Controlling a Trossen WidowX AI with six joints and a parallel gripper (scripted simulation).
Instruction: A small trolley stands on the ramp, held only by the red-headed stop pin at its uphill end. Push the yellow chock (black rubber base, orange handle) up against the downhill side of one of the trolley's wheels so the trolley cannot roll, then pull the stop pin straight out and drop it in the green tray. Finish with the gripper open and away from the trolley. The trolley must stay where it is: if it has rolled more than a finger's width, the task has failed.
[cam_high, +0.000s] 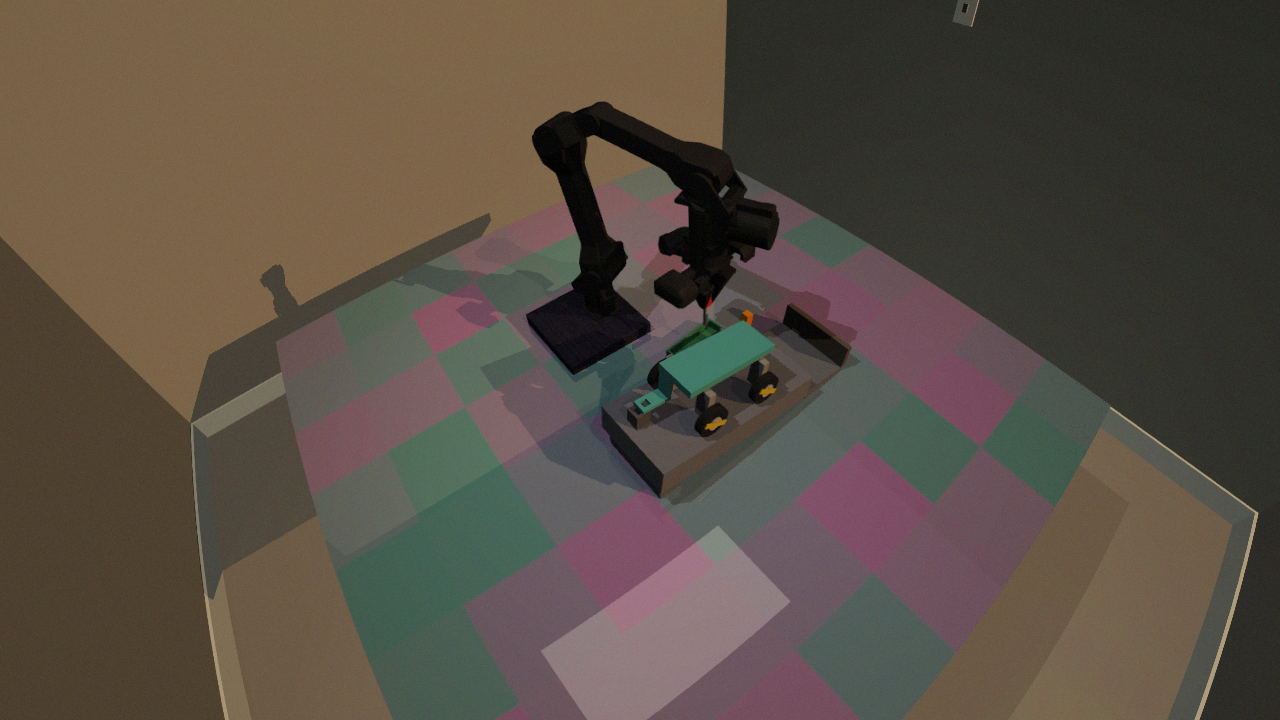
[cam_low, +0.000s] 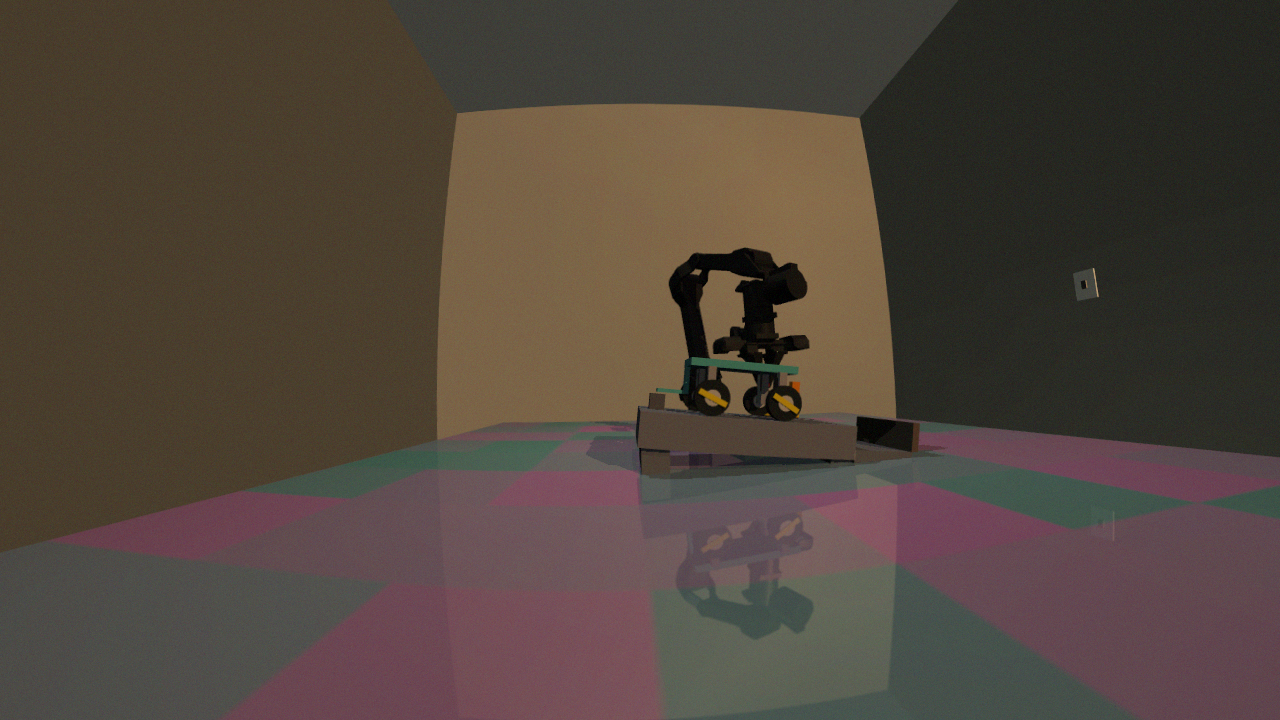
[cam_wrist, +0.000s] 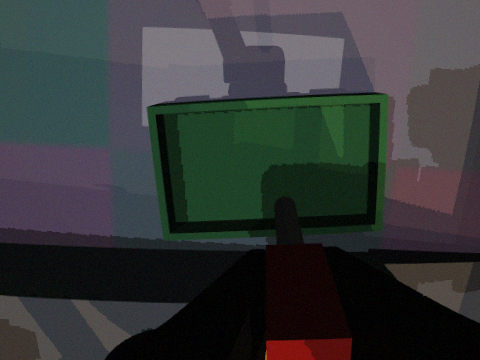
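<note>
Right now the green tray is 120 mm below my gripper tip. From my gripper tip the other things lie so: trolley 120 mm ahead, 90 mm to the right; red-headed stop pin right at my gripper tip; yellow chock 70 mm ahead, 30 mm below, 10 mm to the left.
</note>
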